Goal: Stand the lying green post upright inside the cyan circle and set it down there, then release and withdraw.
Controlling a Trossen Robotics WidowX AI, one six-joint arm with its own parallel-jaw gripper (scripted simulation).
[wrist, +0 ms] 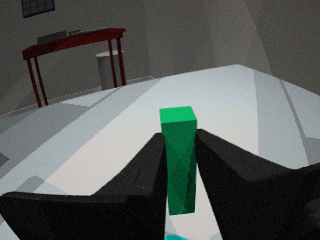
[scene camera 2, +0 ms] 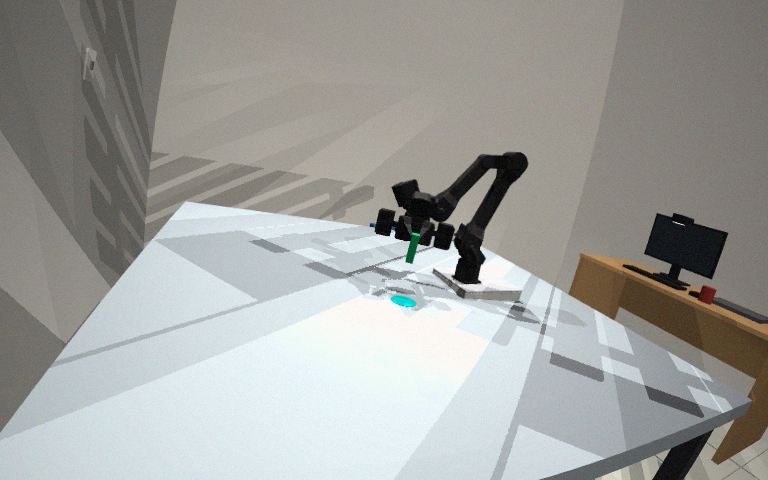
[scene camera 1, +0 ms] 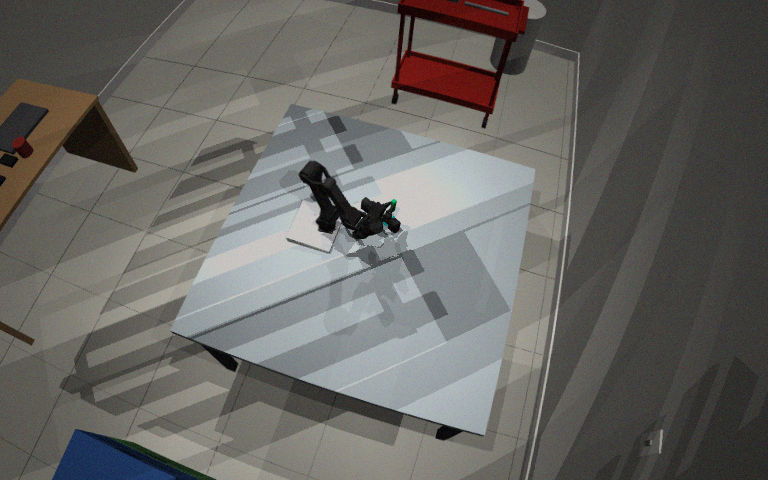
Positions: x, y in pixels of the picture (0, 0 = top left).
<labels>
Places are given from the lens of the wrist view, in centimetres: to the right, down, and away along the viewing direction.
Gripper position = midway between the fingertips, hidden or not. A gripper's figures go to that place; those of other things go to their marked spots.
my gripper (wrist: 178, 139): 1, 1, 10
green post (wrist: 179, 125): 1, 0, 9
</labels>
